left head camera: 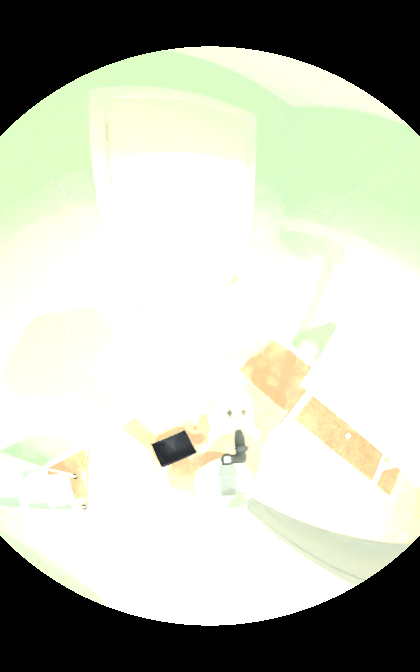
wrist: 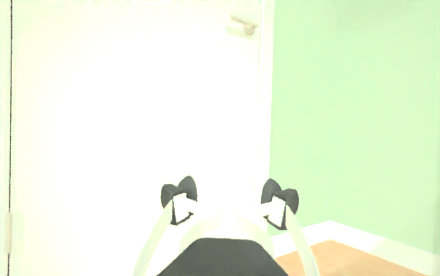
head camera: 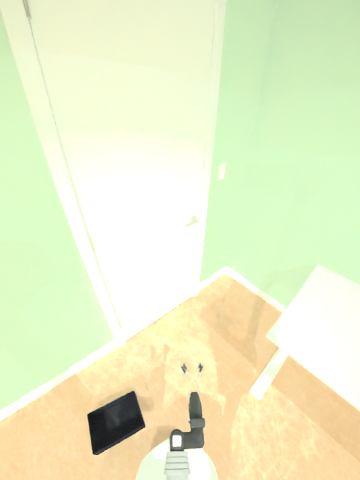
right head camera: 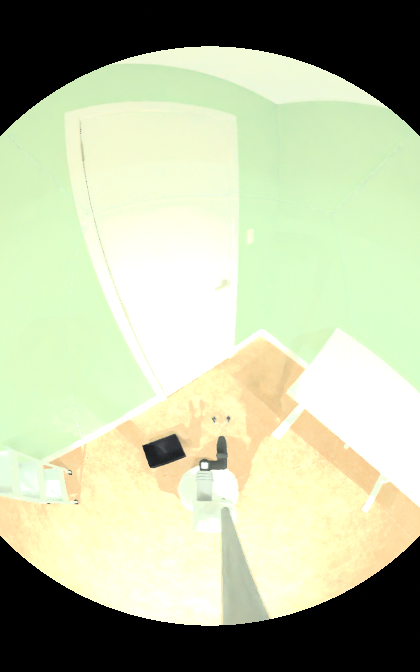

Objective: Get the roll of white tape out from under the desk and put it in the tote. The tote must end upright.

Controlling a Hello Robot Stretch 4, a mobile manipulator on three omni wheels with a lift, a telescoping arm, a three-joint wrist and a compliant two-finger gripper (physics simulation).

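Places are measured from the robot's base along level axes (x ahead, y right, z down), in metres.
Pixels of known places: gripper, fingertip midpoint: [wrist: 229, 193] [head camera: 191, 362] [right head camera: 220, 414].
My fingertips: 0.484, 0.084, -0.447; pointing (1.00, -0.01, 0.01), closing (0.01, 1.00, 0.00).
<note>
Behind a point stands the place of what it marks, as x, y, z.
The black tote [head camera: 116, 422] {0.289, -0.382, 0.025} [left head camera: 173, 448] [right head camera: 164, 450] {0.303, -0.377, 0.024} stands upright on the floor, left of my gripper in the head views. A small whitish roll of tape [left head camera: 348, 436] lies on the floor under the desk in the left head view. In the right head view a bit of the tape [right head camera: 346, 446] {0.167, 1.233, 0.003} shows at the desk's edge. The white desk [head camera: 325, 325] {0.531, 0.757, -0.693} [right head camera: 360, 385] {0.464, 0.950, -0.693} is at the right. My gripper [head camera: 192, 369] {0.484, 0.084, -0.447} [left head camera: 236, 413] [right head camera: 221, 419] {0.484, 0.084, -0.447} [wrist: 229, 193] {0.484, 0.084, -0.447} is open and empty, with its fingers wide apart, between the tote and the desk. The tape does not show in the wrist view.
A white door [head camera: 145, 225] {1.017, -0.180, -0.986} [right head camera: 170, 280] {1.012, -0.186, -1.055} [wrist: 125, 125] {0.982, -0.224, -0.515} is in front of my gripper, with green walls meeting in a corner to its right. A desk leg [head camera: 270, 372] [right head camera: 288, 421] reaches out over the floor. A white wheeled cart stands at the far left.
</note>
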